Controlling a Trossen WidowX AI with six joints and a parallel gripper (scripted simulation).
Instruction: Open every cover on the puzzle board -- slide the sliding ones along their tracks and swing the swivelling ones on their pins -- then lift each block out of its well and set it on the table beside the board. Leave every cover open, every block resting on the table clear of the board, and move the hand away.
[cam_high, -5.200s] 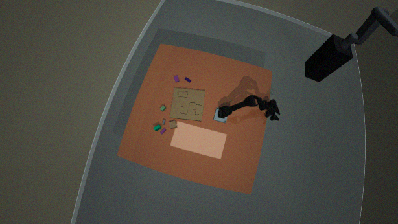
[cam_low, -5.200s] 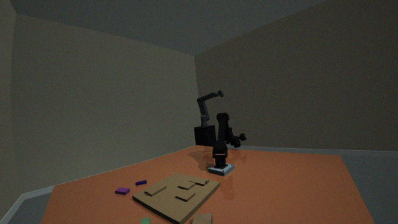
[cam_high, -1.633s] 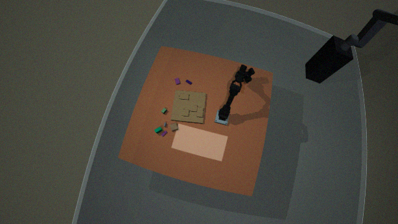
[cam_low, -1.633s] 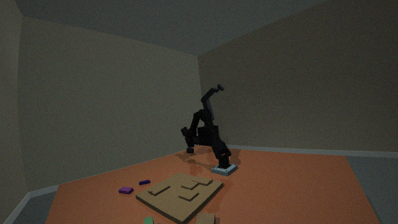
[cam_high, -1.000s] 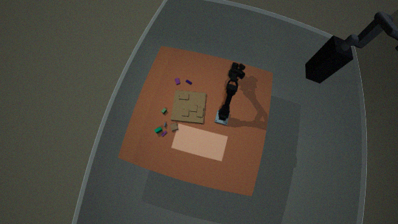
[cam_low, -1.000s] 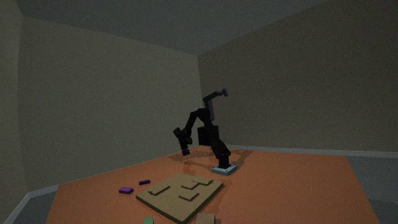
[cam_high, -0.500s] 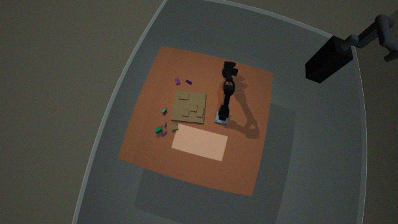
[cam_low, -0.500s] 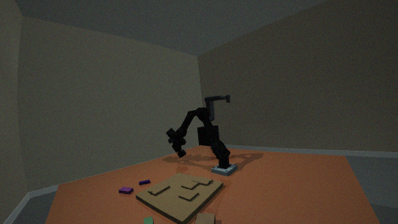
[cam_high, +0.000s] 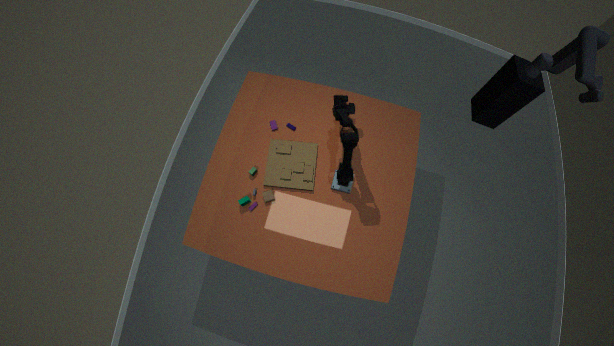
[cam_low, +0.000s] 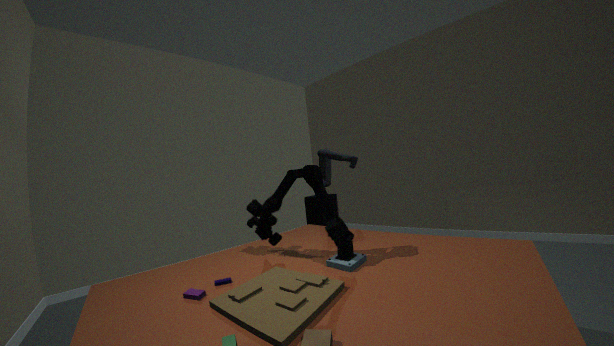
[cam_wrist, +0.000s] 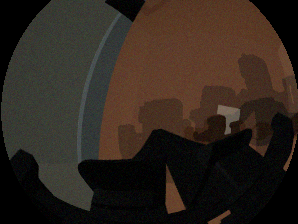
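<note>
My gripper tip is 45 cm to the right of the tan puzzle board, 23 cm short of it and 4 cm above it. The rest, counted from my gripper tip: dark purple block (32 cm ahead, 20 cm to the left, 5 cm below).
</note>
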